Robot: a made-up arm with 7 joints. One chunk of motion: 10 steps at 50 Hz.
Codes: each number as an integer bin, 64 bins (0 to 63) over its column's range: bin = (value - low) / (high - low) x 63, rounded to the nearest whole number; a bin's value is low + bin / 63 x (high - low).
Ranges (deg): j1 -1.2..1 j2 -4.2..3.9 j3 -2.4..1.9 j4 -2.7..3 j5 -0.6..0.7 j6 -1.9..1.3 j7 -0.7..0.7
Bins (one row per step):
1: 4 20 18 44 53 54 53
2: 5 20 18 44 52 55 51
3: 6 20 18 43 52 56 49
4: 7 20 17 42 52 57 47
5: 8 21 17 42 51 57 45
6: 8 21 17 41 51 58 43
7: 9 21 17 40 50 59 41
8: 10 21 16 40 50 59 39
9: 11 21 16 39 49 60 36
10: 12 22 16 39 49 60 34
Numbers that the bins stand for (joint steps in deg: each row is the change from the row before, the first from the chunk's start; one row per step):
1: -1.060 -1.629 -1.171 1.281 0.494 0.843 0.478
2: -1.025 -1.629 -1.171 1.281 0.473 0.894 0.433
3: -0.990 -1.629 -1.171 1.190 0.473 0.944 0.389
4: -0.956 -1.629 -1.240 1.100 0.473 0.995 0.344
5: -0.921 -1.500 -1.240 1.100 0.452 0.995 0.300
6: -0.921 -1.500 -1.240 1.010 0.452 1.046 0.256
7: -0.886 -1.500 -1.240 0.919 0.432 1.097 0.211
8: -0.851 -1.500 -1.308 0.919 0.432 1.097 0.167
9: -0.816 -1.500 -1.308 0.829 0.411 1.148 0.100
10: -0.781 -1.371 -1.308 0.829 0.411 1.148 0.056

